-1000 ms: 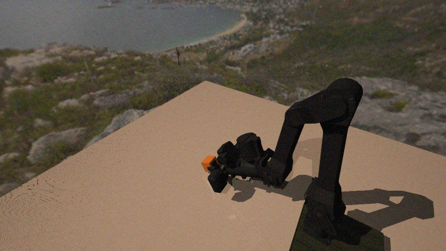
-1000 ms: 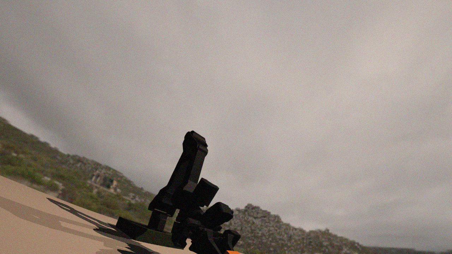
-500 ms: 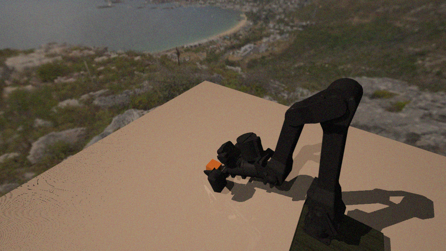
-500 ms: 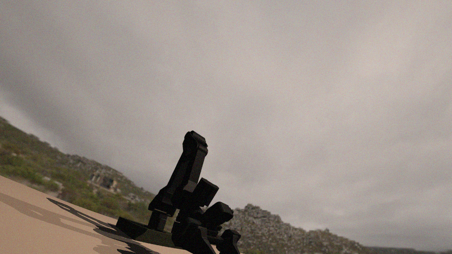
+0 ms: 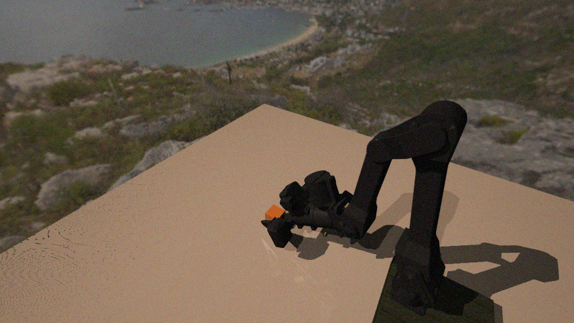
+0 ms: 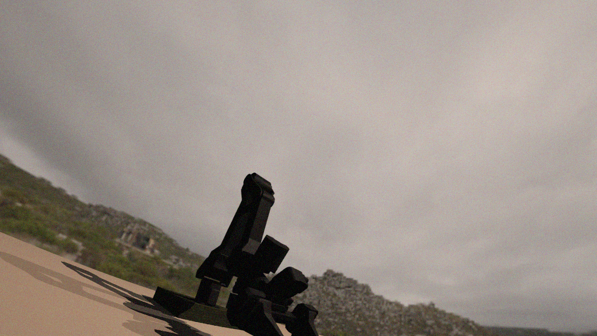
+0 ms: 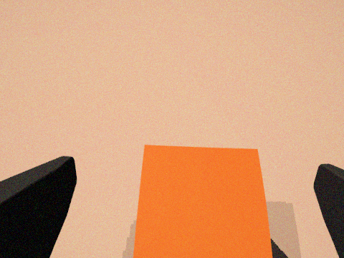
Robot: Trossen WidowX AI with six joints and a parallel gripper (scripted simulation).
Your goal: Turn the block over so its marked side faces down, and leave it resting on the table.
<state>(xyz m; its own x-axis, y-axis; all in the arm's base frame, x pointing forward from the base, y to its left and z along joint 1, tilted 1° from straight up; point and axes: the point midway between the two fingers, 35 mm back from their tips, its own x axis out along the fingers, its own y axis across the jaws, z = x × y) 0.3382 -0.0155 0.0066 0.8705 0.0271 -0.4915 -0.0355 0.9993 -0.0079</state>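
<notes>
My gripper tip is now 2 cm past the orange block and 2 cm above it.
</notes>
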